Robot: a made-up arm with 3 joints. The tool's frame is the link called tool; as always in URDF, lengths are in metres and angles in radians. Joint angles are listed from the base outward. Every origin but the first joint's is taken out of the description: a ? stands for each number. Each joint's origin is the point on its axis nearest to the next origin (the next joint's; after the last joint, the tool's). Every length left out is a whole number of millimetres.
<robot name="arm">
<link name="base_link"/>
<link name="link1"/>
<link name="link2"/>
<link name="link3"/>
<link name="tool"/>
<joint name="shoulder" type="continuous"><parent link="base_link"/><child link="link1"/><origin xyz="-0.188 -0.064 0.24" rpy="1.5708 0 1.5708"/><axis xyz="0 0 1"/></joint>
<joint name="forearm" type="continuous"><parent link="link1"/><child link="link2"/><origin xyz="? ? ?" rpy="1.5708 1.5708 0"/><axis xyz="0 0 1"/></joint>
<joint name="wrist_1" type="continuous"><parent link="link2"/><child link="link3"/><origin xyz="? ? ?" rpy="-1.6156 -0.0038 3.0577"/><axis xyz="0 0 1"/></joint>
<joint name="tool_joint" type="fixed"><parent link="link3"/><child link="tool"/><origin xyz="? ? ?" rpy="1.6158 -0.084 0"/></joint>
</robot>
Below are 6 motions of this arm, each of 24 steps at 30 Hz.
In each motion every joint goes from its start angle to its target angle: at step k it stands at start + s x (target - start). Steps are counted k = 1, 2, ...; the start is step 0. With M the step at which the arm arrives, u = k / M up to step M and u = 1 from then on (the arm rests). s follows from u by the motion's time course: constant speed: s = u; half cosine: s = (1 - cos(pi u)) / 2; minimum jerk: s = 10 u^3 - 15 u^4 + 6 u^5.
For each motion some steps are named. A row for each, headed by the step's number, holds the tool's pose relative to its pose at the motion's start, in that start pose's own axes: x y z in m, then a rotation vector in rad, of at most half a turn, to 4 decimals.
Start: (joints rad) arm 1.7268 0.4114 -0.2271
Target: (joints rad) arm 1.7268 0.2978 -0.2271
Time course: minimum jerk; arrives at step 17
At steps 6, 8, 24:
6: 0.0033 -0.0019 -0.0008 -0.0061 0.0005 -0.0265
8: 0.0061 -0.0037 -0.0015 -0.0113 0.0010 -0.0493
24: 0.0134 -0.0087 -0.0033 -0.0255 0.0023 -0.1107

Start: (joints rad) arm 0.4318 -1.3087 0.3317
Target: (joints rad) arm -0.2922 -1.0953 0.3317
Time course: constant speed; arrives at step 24
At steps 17, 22, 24:
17: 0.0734 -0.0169 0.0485 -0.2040 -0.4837 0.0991
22: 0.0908 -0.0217 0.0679 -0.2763 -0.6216 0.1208
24: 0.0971 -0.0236 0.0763 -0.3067 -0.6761 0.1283

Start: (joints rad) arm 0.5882 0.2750 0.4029
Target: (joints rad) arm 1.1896 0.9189 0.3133
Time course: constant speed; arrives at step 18
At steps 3, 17, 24:
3: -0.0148 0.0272 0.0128 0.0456 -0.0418 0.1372
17: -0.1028 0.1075 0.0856 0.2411 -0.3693 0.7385
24: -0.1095 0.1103 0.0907 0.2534 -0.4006 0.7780

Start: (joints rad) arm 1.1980 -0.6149 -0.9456
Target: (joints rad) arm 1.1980 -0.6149 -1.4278
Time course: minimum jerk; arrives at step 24
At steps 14, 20, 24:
14: -0.0023 0.0006 0.0085 -0.0264 -0.3136 0.0141
20: -0.0043 0.0009 0.0122 -0.0390 -0.4630 0.0208
24: -0.0046 0.0010 0.0126 -0.0405 -0.4800 0.0216

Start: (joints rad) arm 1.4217 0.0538 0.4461
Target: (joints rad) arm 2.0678 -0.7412 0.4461
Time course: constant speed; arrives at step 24
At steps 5, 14, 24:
5: 0.0099 0.0165 0.0276 0.1927 0.0023 -0.0916
14: 0.0227 0.0324 0.0732 0.5341 0.0630 -0.2556
24: 0.0299 0.0363 0.1104 0.8905 0.2159 -0.4329

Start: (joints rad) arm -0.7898 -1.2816 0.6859
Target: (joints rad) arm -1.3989 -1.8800 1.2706
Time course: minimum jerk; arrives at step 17
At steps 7, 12, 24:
7: 0.0472 -0.0248 0.0472 0.1324 -0.0175 -0.1637
12: 0.0851 -0.0639 0.1353 0.4217 -0.0621 -0.2841
24: 0.0884 -0.0756 0.1642 0.5228 -0.0789 -0.2850

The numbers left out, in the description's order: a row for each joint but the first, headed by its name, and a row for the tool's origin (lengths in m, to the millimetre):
forearm: -0.026 0.211 0
wrist_1: -0.042 -0.128 0
tool: 0.028 -0.003 0

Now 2 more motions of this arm.
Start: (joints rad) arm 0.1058 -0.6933 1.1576
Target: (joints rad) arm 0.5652 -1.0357 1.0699
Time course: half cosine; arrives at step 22
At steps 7, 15, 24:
7: -0.0109 0.0138 -0.0024 0.1029 0.0533 0.0323
15: -0.0372 0.0404 -0.0067 0.3356 0.2008 0.0790
24: -0.0485 0.0496 -0.0084 0.4285 0.2725 0.0866

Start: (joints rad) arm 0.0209 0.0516 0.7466
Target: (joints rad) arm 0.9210 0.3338 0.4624
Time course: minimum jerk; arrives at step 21
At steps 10, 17, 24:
10: -0.0667 0.0866 0.0501 0.2274 -0.1496 0.3627
17: -0.1612 0.1307 0.1266 0.5300 -0.3639 0.7103
24: -0.1715 0.1319 0.1350 0.5646 -0.3885 0.7428

